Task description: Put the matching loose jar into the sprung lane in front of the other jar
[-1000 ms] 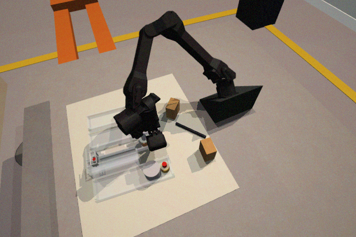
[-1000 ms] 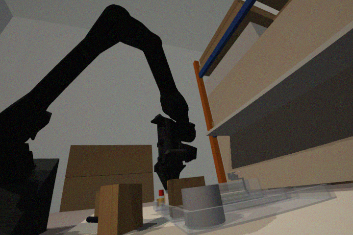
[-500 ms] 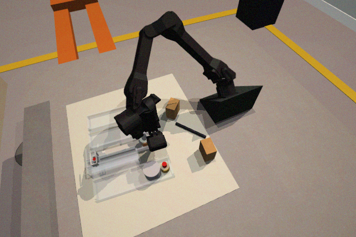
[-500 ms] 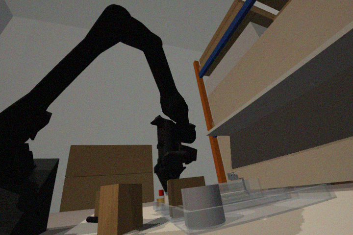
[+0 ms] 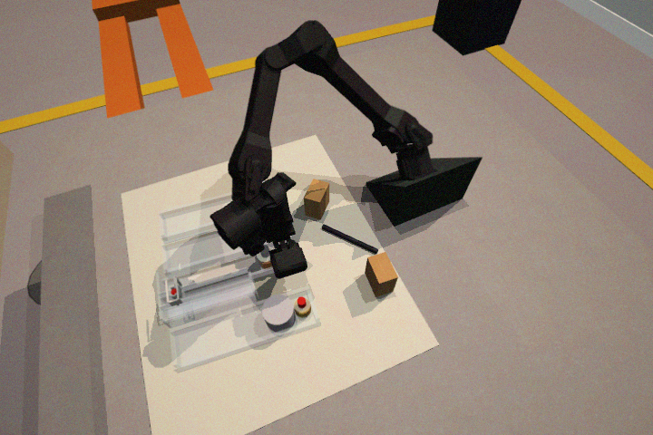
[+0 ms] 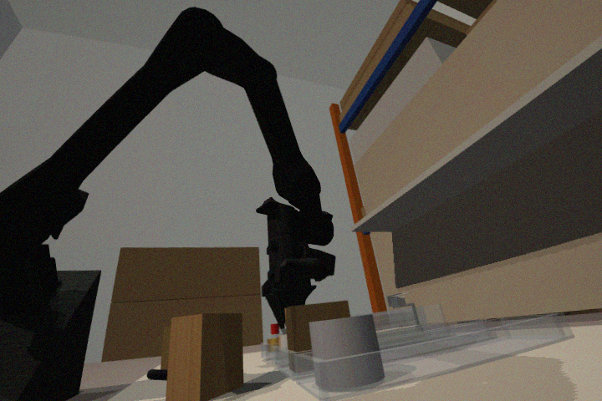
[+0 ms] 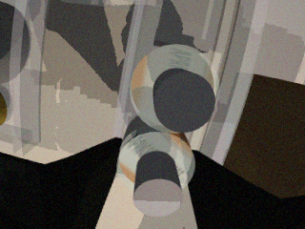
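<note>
Now: gripper tip 6 cm short of the cream mat, 3 cm to the left of it and 3 cm above it. Also, from my gripper tip: red-lidded jar 13 cm to the left, 1 cm ahead; clear pusher lane 15 cm ahead, 1 cm to the left, 1 cm below; black rod 15 cm behind, 3 cm below, 2 cm to the left.
</note>
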